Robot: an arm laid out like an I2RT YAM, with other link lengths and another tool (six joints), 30 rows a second.
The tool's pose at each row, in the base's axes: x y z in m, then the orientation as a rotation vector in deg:
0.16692 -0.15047 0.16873 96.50 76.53 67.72
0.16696 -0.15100 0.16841 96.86 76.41 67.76
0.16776 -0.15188 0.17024 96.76 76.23 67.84
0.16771 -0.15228 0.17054 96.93 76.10 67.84
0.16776 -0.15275 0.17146 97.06 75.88 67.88
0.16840 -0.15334 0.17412 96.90 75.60 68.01
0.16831 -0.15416 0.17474 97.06 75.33 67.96
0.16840 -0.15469 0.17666 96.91 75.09 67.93
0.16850 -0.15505 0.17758 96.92 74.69 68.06
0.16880 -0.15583 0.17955 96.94 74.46 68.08
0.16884 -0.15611 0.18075 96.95 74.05 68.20
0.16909 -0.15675 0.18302 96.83 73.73 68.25
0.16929 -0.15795 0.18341 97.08 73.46 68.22
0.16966 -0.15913 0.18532 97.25 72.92 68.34
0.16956 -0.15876 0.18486 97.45 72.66 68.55
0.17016 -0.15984 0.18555 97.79 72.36 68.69
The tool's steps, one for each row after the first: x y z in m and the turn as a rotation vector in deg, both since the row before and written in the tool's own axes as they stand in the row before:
-0.00059 -0.00014 0.00014 0.14 -0.06 0.28
-0.00035 0.00215 0.00006 -0.19 -0.02 0.03
-0.00032 0.00035 -0.00017 0.02 -0.07 0.15
-0.00022 0.00096 -0.00030 -0.06 -0.09 0.17
0.00014 0.00277 -0.00038 -0.29 -0.03 0.04
-0.00064 0.00074 -0.00032 -0.06 -0.17 0.16
-0.00002 0.00190 -0.00061 -0.24 -0.12 -0.03
-0.00011 0.00096 -0.00024 -0.26 -0.10 0.19
-0.00023 0.00209 -0.00042 -0.13 -0.10 0.09
0.00004 0.00117 -0.00038 -0.27 -0.11 0.19
-0.00002 0.00231 -0.00055 -0.28 -0.11 0.05
-0.00104 0.00074 0.00005 -0.01 -0.17 0.23
-0.00061 0.00217 -0.00030 -0.25 -0.18 0.33
0.00023 -0.00055 0.00006 -0.06 0.01 0.30
-0.00079 0.00112 0.00034 0.01 -0.07 0.37

